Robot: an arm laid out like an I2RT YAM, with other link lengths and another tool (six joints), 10 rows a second.
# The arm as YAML. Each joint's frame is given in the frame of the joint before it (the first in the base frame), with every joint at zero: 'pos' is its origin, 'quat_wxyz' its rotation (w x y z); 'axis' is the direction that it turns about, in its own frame. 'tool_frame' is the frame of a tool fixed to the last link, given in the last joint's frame.
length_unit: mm
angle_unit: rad
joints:
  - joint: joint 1
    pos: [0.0, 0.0, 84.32]
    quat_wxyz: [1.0, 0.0, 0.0, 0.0]
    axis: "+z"
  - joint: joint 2
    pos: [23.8, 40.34, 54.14]
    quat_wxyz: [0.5, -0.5, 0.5, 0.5]
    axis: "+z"
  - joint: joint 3
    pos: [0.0, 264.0, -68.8]
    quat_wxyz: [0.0, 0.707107, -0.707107, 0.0]
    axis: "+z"
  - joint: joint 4
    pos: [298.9, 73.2, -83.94]
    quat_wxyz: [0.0, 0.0, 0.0, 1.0]
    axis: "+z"
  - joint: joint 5
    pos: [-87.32, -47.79, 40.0]
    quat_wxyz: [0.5, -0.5, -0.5, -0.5]
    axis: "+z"
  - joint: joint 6
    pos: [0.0, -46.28, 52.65]
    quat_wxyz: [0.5, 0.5, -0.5, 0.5]
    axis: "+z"
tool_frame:
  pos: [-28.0, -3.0, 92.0]
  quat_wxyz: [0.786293, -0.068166, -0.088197, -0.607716]
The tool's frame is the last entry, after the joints.
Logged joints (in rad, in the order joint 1, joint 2, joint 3, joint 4, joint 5, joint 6), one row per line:
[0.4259, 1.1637, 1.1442, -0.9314, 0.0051, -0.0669]
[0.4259, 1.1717, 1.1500, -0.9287, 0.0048, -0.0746]
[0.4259, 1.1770, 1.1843, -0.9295, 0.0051, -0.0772]
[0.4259, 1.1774, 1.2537, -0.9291, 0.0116, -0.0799]
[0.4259, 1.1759, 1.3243, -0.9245, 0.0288, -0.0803]
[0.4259, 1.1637, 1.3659, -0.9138, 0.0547, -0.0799]
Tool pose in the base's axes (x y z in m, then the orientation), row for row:
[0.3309, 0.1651, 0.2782, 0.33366, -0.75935, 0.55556, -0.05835]
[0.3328, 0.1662, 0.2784, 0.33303, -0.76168, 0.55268, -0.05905]
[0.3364, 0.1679, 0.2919, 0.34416, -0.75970, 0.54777, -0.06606]
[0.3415, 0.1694, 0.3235, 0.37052, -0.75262, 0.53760, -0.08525]
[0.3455, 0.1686, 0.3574, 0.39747, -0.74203, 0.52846, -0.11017]
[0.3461, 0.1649, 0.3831, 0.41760, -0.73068, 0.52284, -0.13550]
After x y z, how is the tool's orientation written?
As a quaternion, w x y z.
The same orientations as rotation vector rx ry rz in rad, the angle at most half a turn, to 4 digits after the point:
[-1.9826, 1.4505, -0.1523]
[-1.9892, 1.4434, -0.1542]
[-1.9734, 1.4229, -0.1716]
[-1.9305, 1.3790, -0.2187]
[-1.8794, 1.3385, -0.2790]
[-1.8335, 1.3119, -0.3400]

